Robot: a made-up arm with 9 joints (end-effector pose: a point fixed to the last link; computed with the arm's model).
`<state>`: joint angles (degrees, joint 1 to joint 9).
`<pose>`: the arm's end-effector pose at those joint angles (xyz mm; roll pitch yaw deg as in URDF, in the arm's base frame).
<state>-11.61 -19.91 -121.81 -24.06 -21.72 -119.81 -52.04 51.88 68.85</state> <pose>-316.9 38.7 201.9 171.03 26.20 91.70</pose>
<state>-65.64 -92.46 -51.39 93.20 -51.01 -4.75 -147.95 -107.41 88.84</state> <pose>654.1 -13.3 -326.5 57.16 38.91 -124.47</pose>
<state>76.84 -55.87 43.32 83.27 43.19 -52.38 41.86 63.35 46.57</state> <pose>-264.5 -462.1 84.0 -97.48 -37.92 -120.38</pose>
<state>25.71 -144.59 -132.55 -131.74 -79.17 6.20 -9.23 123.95 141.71</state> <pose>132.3 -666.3 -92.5 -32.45 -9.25 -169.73</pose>
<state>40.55 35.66 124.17 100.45 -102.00 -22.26 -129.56 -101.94 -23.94</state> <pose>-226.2 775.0 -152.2 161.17 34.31 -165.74</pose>
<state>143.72 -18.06 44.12 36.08 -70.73 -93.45 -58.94 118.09 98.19</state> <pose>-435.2 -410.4 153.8 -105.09 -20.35 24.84</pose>
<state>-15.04 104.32 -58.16 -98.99 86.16 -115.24 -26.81 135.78 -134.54</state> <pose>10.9 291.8 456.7 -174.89 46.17 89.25</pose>
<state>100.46 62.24 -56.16 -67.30 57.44 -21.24 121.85 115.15 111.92</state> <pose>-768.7 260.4 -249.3 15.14 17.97 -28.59</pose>
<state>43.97 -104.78 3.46 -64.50 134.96 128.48 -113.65 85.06 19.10</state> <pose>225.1 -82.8 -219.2 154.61 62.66 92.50</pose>
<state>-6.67 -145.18 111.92 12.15 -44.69 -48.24 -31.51 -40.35 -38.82</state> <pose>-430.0 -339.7 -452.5 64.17 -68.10 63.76</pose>
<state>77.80 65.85 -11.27 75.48 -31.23 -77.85 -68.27 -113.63 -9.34</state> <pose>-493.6 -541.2 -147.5 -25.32 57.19 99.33</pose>
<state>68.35 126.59 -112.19 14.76 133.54 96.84 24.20 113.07 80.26</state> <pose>240.3 498.7 -664.8 86.99 -68.64 -144.59</pose>
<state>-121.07 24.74 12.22 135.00 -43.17 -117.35 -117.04 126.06 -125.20</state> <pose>-603.5 78.3 497.1 -112.55 29.04 -3.66</pose>
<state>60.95 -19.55 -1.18 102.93 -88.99 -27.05 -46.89 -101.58 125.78</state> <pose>-738.4 -733.7 -70.8 157.58 -24.67 56.33</pose>
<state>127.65 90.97 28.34 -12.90 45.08 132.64 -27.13 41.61 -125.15</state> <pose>132.6 -753.5 309.0 172.08 -32.27 108.62</pose>
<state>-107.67 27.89 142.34 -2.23 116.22 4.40 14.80 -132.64 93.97</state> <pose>-343.2 -252.5 884.0 -74.27 55.56 137.24</pose>
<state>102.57 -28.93 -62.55 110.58 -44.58 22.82 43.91 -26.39 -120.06</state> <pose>-734.6 207.0 532.4 -169.87 -53.52 -72.16</pose>
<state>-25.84 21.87 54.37 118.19 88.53 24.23 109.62 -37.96 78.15</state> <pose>-496.4 -93.5 -69.7 69.18 39.23 -131.22</pose>
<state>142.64 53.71 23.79 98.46 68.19 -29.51 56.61 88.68 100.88</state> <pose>-555.2 -198.2 354.4 130.88 22.66 -112.52</pose>
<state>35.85 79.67 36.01 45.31 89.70 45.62 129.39 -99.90 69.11</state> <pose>-519.7 581.3 -635.3 87.68 55.17 50.40</pose>
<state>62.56 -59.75 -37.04 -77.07 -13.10 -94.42 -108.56 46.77 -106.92</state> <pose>-215.1 -242.0 368.3 12.58 -11.32 164.14</pose>
